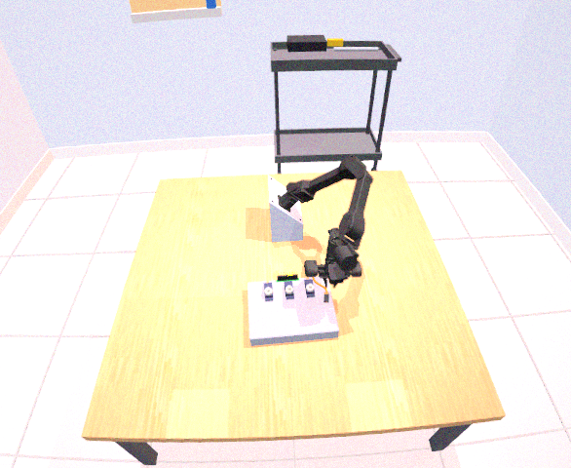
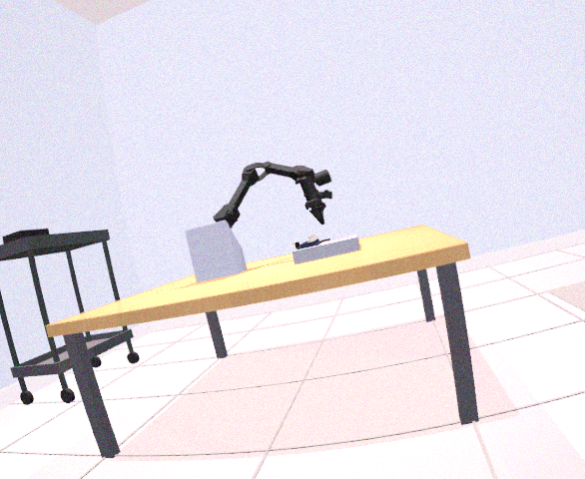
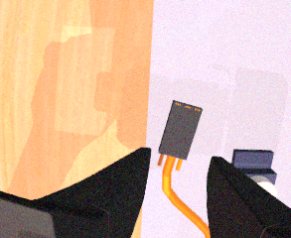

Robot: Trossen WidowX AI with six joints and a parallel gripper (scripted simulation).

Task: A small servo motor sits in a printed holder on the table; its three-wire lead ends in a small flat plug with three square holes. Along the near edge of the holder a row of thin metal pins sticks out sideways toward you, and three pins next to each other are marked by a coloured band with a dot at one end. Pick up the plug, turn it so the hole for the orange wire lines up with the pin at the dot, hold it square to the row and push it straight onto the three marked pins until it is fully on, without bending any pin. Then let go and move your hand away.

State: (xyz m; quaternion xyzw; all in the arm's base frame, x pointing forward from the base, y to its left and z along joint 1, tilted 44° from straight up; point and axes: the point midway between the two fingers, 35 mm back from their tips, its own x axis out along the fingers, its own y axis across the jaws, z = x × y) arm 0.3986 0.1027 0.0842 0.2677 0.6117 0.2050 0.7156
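The yellow band lies 10 cm behind my gripper tip, 13 cm to the right of it and 5 cm below it. From my gripper tip the other things lie so: pale holder plate (6 cm ahead, 13 cm to the right, 9 cm below); dark dot (10 cm behind, 14 cm to the right, 5 cm below).
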